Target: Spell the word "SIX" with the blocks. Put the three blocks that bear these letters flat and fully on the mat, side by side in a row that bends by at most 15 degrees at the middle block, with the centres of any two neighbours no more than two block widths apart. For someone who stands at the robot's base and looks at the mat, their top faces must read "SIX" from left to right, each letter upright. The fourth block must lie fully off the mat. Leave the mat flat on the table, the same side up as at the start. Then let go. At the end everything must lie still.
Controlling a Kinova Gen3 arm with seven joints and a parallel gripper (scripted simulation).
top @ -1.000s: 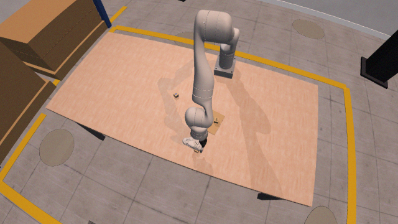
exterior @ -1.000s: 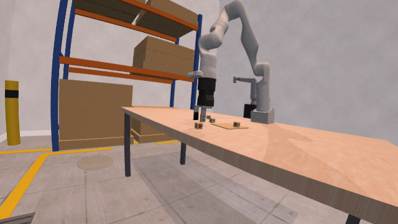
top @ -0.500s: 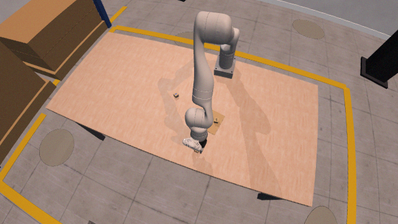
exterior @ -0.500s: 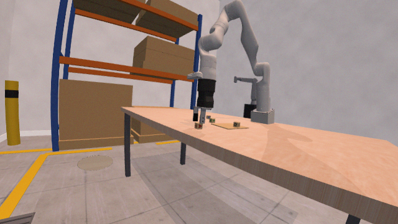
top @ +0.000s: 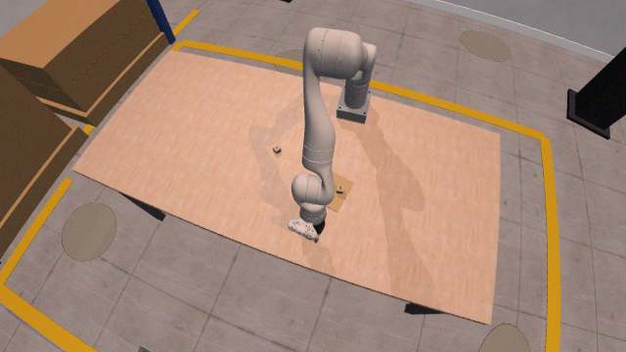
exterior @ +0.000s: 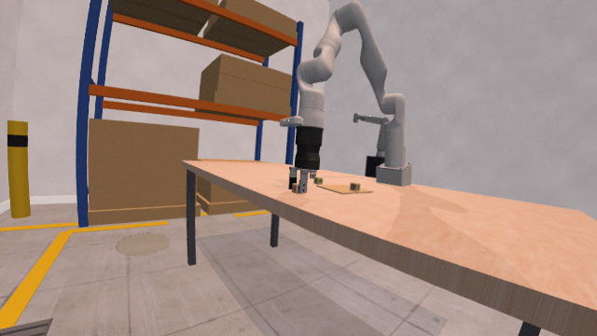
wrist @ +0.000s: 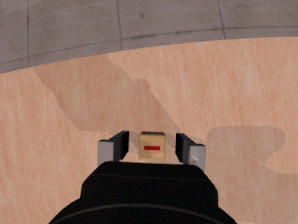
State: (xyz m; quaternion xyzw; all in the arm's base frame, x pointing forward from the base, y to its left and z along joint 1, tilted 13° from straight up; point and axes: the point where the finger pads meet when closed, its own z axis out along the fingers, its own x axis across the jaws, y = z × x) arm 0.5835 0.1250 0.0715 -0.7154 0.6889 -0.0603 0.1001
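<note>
My hand is 1 cm above the block. The rest, counted from my hand: tan mat: 20 cm behind, 3 cm to the right, 2 cm below.
</note>
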